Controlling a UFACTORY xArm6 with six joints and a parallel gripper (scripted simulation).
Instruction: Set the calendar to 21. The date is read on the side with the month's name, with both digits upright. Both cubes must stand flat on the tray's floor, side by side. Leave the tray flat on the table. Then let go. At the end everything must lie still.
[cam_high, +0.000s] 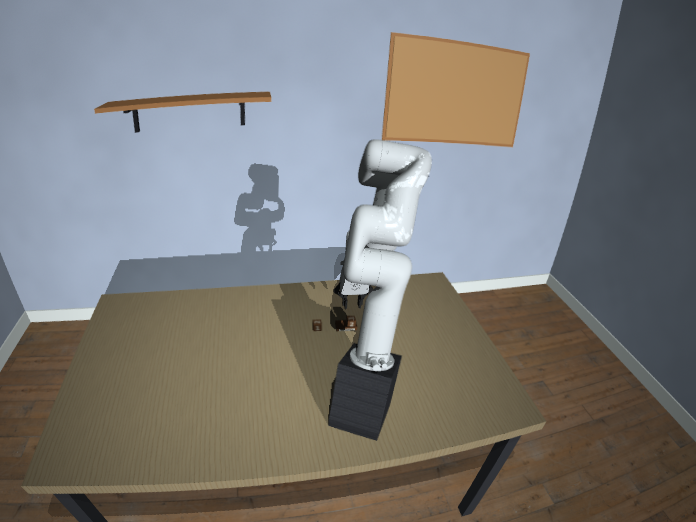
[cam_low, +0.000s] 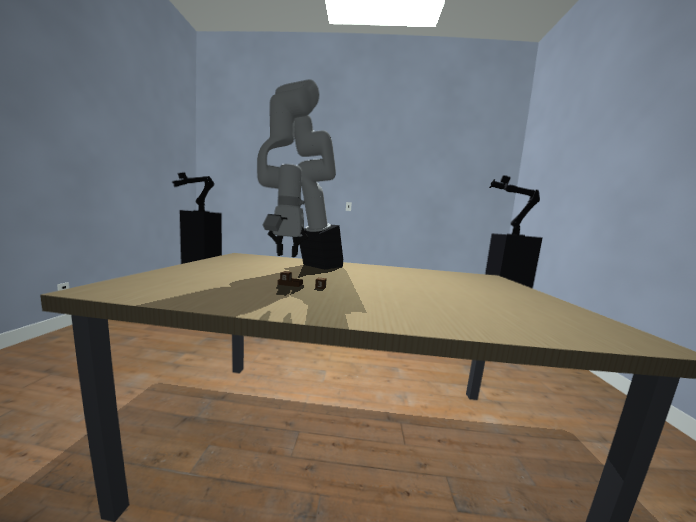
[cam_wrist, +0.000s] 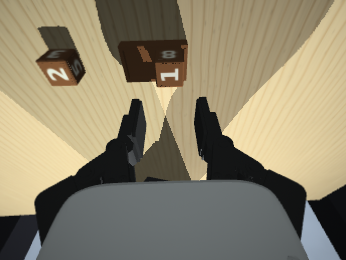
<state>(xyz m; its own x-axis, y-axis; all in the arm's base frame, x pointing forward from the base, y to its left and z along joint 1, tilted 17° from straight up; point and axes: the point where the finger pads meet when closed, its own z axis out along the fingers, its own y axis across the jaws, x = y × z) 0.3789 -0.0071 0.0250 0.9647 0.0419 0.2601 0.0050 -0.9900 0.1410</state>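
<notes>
Right now my hand is 20 mm to the right of the brown wooden tray and 110 mm above it.
</notes>
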